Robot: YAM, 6 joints.
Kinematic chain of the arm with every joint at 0, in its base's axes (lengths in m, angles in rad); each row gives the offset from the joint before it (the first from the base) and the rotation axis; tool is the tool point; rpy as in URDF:
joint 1: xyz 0 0 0.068 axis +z
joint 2: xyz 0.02 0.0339 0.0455 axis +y
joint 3: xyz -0.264 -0.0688 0 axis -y
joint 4: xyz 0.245 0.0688 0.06 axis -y
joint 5: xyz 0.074 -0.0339 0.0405 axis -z
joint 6: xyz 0.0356 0 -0.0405 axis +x
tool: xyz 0 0 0 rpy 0 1.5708 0
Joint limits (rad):
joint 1: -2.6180..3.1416
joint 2: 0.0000..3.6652
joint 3: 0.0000..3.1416
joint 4: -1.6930..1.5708
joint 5: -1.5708..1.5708
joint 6: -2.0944..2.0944
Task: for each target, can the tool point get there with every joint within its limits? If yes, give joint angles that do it. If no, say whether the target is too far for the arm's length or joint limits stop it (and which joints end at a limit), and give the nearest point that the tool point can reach.
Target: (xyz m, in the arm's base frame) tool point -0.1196 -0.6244 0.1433
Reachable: yes | joints -1.7306 3.0297 2.8785 -0.0621 0.5553 1.4818
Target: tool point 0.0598 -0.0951 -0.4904
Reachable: no: joint limits stop it (at a limit: joint 2) | nearest point 0.0789 -0.1255 -0.3661 | short by 0.129 m
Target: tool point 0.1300 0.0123 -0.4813
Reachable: no: joint limits stop it (at a limit: joint 2) | nearest point 0.1585 0.0150 -0.3691 | short by 0.116 m
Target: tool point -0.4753 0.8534 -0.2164
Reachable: no: too far | nearest point -0.2976 0.5344 -0.0905 | short by 0.386 m
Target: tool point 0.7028 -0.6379 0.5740
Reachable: no: too far | nearest point 0.4300 -0.3903 0.3914 | short by 0.411 m
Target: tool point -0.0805 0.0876 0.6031
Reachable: yes | joints 2.1804 1.1705 1.5231 1.2980 -0.4612 0.6408
